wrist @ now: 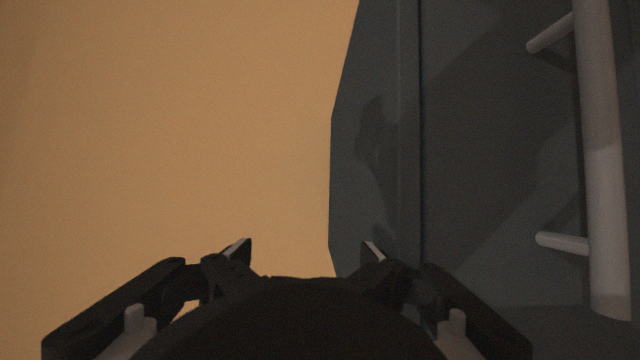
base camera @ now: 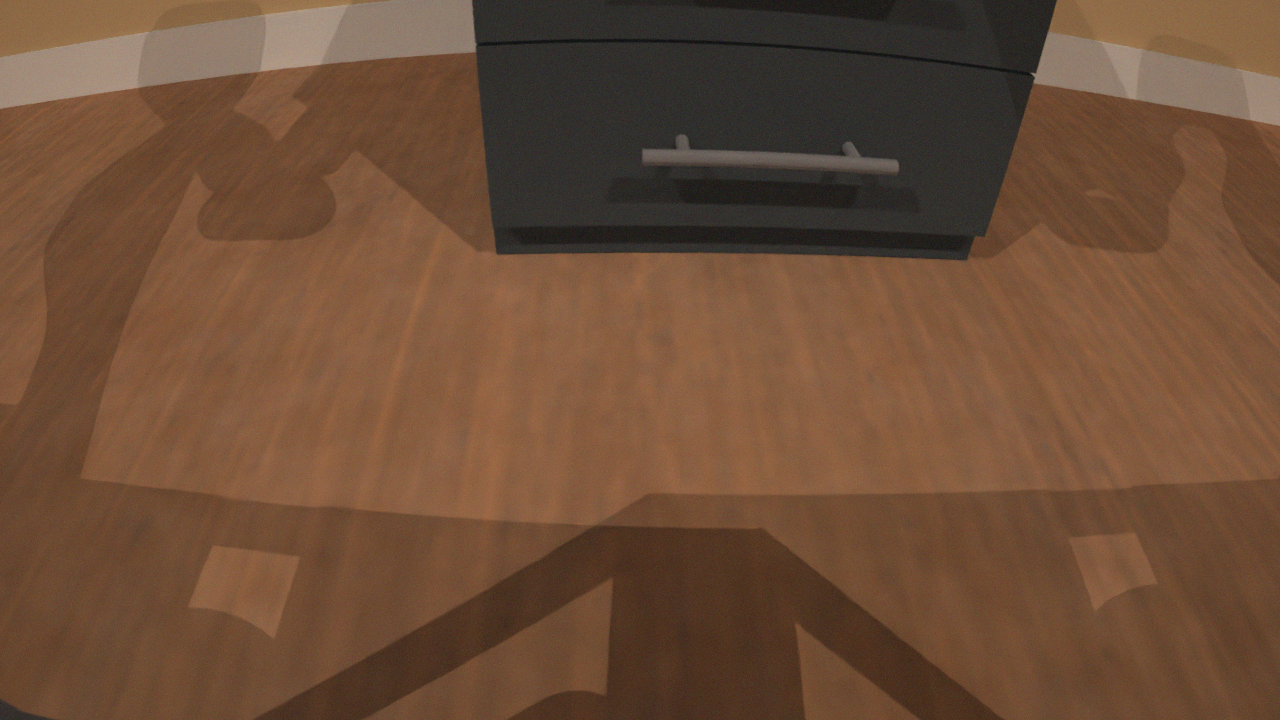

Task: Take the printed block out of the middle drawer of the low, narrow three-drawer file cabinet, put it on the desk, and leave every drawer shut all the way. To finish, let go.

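Places are measured from the arm's base along level axes (x ahead, y left, z up), in metres.
Pixels of known places: gripper, fingertip midpoint: [wrist: 306, 252].
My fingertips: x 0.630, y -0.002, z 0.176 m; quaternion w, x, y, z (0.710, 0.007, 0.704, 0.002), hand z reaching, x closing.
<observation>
Behind a point stands the place of what it marks.
The dark grey file cabinet [base camera: 581, 134] @(z -0.280, x 0.590, y 0.048 m) [wrist: 350, 200] @(z 0.120, x 0.751, y -0.032 m) stands against the wall. In the base view its bottom drawer [base camera: 572, 107] @(z -0.257, x 0.589, y 0.054 m) is shut, and the lower part of the drawer front [base camera: 572, 17] @(z -0.189, x 0.589, y 0.053 m) above it looks flush. In the wrist view a drawer front [wrist: 480, 125] @(z 0.066, x 0.597, y -0.096 m) with a thick grey bar handle [wrist: 602, 165] @(z 0.031, x 0.564, y -0.069 m) fills the right side; it looks like the top drawer and looks shut. My gripper [wrist: 306, 252] @(z 0.177, x 0.630, y -0.002 m) is open and empty, left of that handle in the wrist view, with its right finger over the cabinet's edge area. The printed block and the desk top do not show.
A tan wall [wrist: 175, 125] @(z 0.663, x 1.179, y -0.239 m) fills the left of the wrist view. The base view shows the wood floor [base camera: 626, 376] @(z -0.400, x 0.464, y 0.010 m) with shadows before the cabinet, the bottom drawer's bar handle [base camera: 769, 161] @(z -0.282, x 0.562, y -0.086 m) and a white baseboard [base camera: 393, 31] @(z -0.357, x 1.137, y 0.383 m) [base camera: 1083, 62] @(z -0.349, x 1.187, y -0.727 m) on both sides.
</observation>
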